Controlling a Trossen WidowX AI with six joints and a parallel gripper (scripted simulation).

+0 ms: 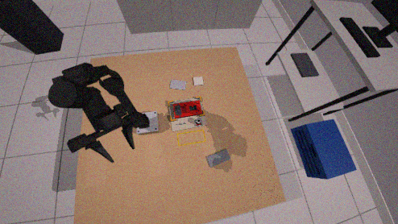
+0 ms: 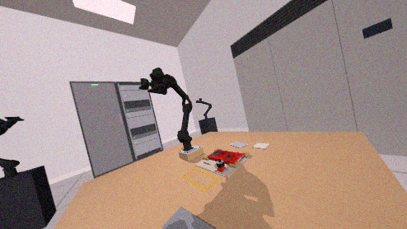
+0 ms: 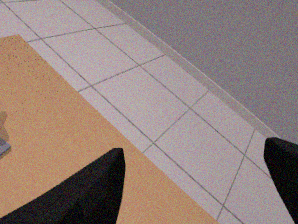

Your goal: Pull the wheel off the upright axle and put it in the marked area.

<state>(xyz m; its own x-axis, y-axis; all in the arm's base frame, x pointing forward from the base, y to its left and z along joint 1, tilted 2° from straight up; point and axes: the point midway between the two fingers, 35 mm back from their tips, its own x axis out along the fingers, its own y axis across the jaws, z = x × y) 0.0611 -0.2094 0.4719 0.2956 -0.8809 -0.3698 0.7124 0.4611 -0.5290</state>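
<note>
Right now my gripper tip is 480 mm above the wheel, 300 mm short of it and 180 mm to the right of it. The rest, counted from my gripper tip: pale base plate: 500 mm below, 280 mm to the left, 250 mm ahead.
</note>
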